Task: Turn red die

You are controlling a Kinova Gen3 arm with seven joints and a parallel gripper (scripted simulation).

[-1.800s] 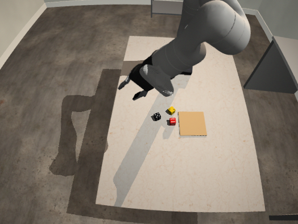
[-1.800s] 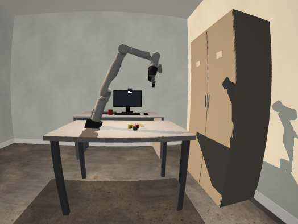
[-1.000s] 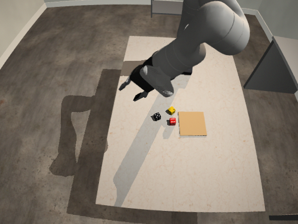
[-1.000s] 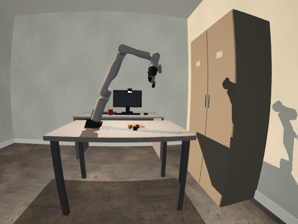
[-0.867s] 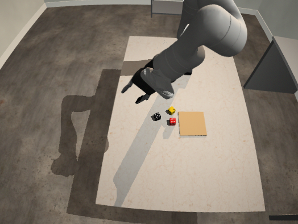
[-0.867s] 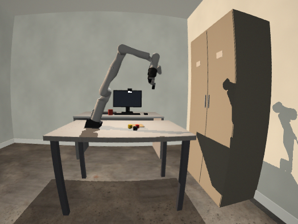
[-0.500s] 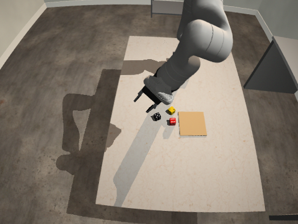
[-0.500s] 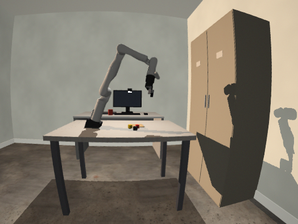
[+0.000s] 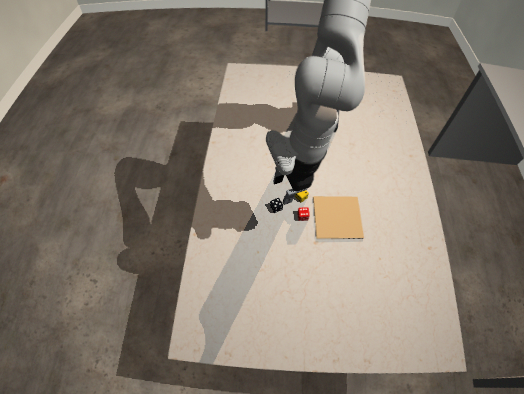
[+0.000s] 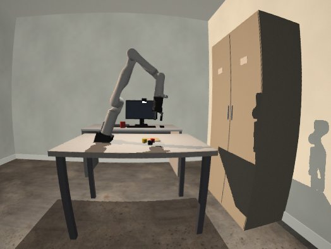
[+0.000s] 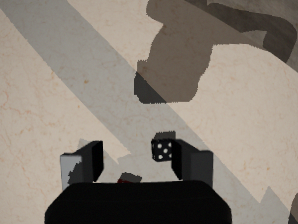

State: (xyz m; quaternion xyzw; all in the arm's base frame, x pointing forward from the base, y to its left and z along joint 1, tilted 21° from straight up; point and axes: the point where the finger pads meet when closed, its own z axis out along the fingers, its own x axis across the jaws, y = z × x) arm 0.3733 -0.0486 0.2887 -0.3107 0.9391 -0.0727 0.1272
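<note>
The black die lies 19 cm below my hand, 6 cm behind it and 2 cm to the right of it. The rest, counted from my hand: tan mat (20 cm below, 16 cm to the left, 8 cm behind); then red die (19 cm below, 6 cm to the left, 5 cm behind); then yellow die (19 cm below, 11 cm behind, 4 cm to the left).
</note>
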